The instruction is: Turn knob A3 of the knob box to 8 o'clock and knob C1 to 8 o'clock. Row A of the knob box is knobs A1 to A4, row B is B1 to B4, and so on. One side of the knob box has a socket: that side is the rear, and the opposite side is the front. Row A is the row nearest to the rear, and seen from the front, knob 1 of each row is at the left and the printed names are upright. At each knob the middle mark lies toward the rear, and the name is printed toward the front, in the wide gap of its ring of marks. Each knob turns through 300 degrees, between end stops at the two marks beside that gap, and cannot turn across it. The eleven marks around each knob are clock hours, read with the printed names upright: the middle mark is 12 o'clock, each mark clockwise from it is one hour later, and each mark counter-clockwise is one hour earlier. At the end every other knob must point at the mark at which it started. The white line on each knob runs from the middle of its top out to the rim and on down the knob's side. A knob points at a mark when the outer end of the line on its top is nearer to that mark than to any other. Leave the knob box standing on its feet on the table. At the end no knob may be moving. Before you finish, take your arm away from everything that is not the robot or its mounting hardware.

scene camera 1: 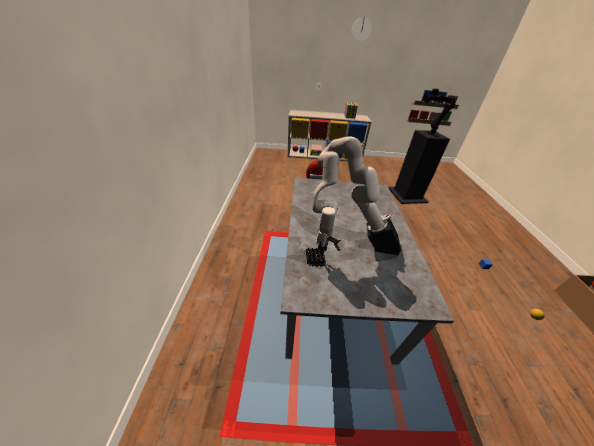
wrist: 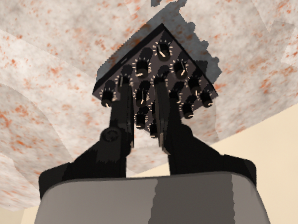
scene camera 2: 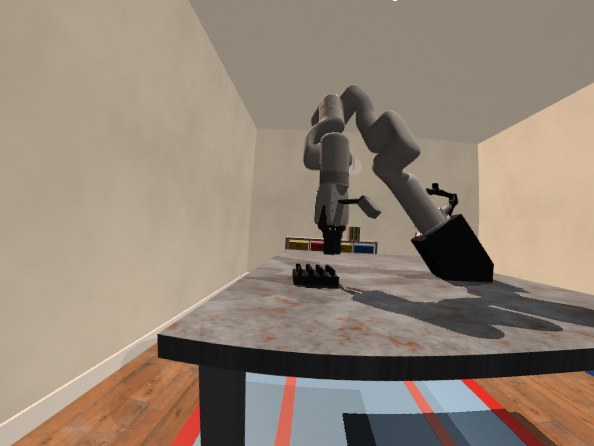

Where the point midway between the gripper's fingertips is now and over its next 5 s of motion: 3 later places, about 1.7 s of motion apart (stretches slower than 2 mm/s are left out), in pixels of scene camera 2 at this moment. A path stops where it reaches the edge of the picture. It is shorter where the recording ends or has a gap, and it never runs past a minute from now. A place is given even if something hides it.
My gripper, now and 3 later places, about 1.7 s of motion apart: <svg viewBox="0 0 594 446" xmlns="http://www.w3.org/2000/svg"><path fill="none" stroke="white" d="M331 254L332 250L331 257L330 269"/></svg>
